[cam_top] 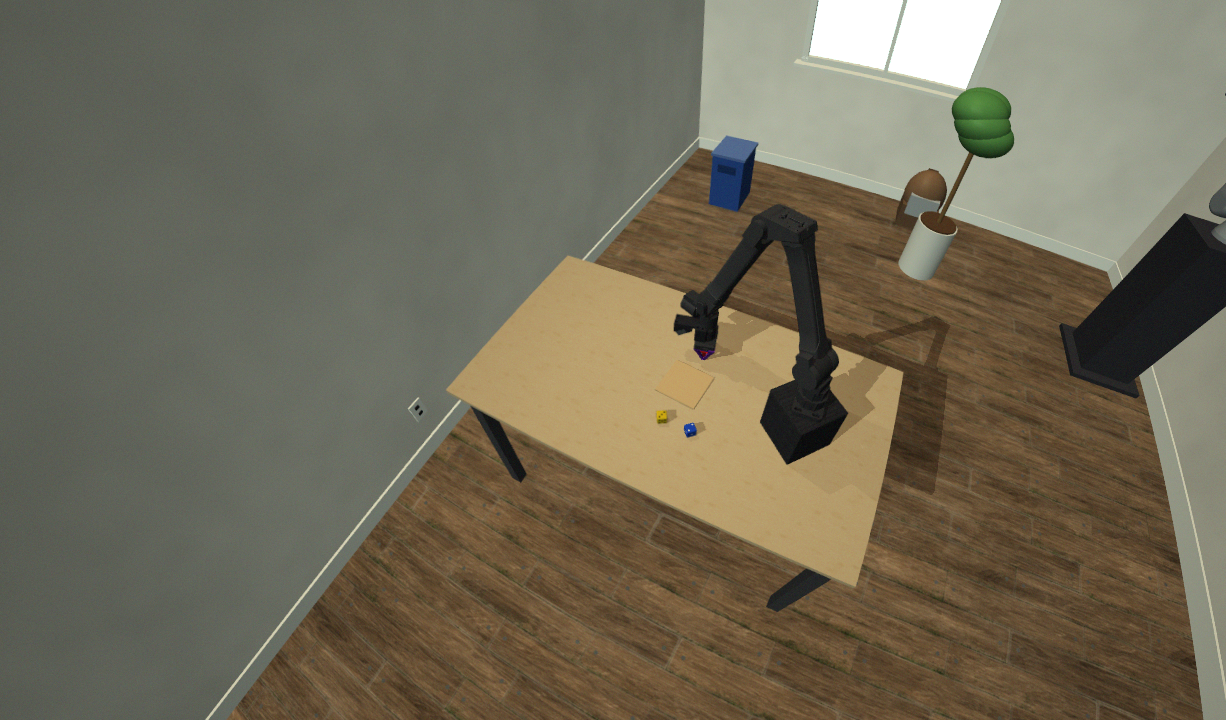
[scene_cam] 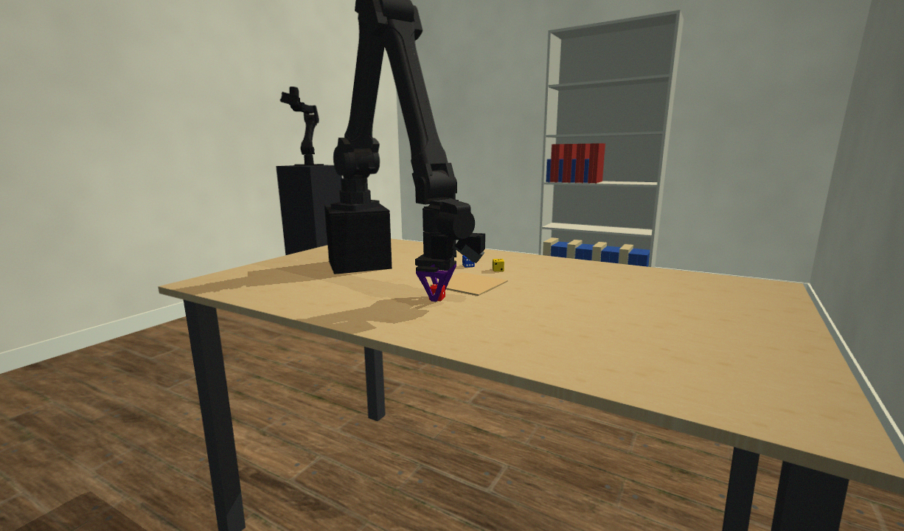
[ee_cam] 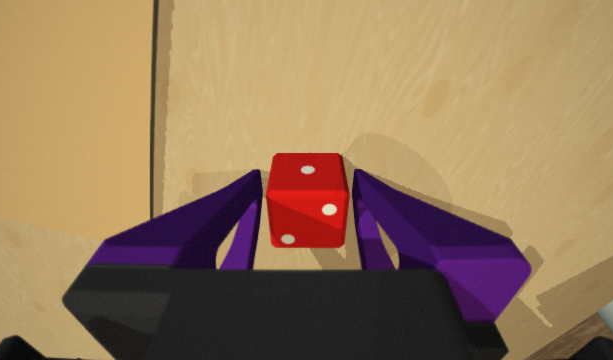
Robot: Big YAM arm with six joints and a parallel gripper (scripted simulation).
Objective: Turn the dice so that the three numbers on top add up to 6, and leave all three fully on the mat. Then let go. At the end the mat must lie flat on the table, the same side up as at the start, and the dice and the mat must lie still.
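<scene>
The red die is 10 mm above my hand. The rest, counted from my hand: blue die 60 mm behind, 300 mm to the left, 10 mm above; then yellow die 30 mm ahead, 290 mm to the left, 10 mm above; then tan mat 20 mm ahead, 140 mm to the left, 10 mm below.
</scene>
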